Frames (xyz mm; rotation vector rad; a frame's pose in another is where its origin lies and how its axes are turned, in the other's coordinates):
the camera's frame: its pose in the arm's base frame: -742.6 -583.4 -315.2 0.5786 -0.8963 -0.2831
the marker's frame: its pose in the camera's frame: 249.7 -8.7 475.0 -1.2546 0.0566 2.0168
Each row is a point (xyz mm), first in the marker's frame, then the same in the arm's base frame.
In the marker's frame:
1: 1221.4 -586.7 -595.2
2: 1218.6 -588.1 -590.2
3: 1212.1 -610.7 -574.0
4: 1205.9 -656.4 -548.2
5: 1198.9 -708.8 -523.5
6: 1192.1 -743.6 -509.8
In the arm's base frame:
1: 192.6 -18.7 393.7
2: 187.0 -18.4 395.6
3: 172.0 -11.8 419.0
4: 151.1 4.1 464.9
5: 131.4 20.0 517.4
6: 119.6 27.4 552.8

